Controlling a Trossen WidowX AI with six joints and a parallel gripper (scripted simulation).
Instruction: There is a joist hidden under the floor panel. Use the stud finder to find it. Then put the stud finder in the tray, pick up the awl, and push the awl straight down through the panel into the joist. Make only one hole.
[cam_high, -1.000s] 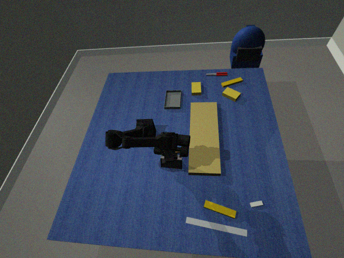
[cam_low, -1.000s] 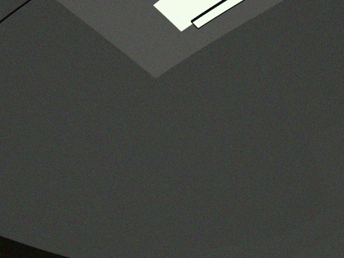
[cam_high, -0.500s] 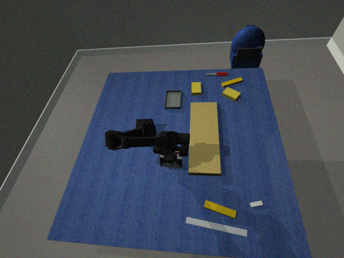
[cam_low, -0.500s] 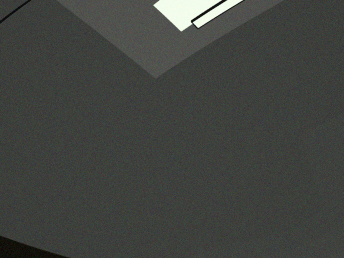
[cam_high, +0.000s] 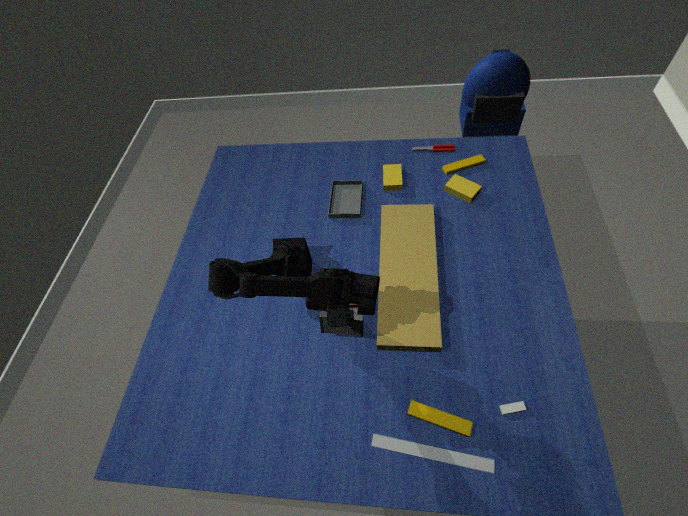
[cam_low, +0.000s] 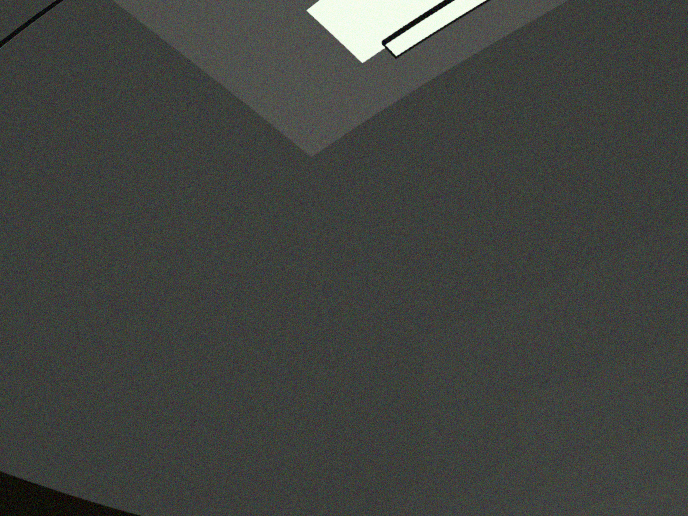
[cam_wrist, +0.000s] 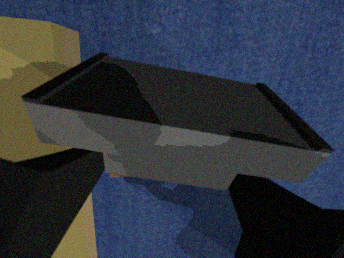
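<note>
Now: gripper tip 10 mm to the left of the stud finder and 10 mm past it. Round my gripper tip: square light (30 mm behind, 10 mm to the left, 10 mm below); then orange-handled awl (70 mm below, 60 mm to the left, 10 mm behind); then grey tray (490 mm to the left, 90 mm behind, 60 mm below).
</note>
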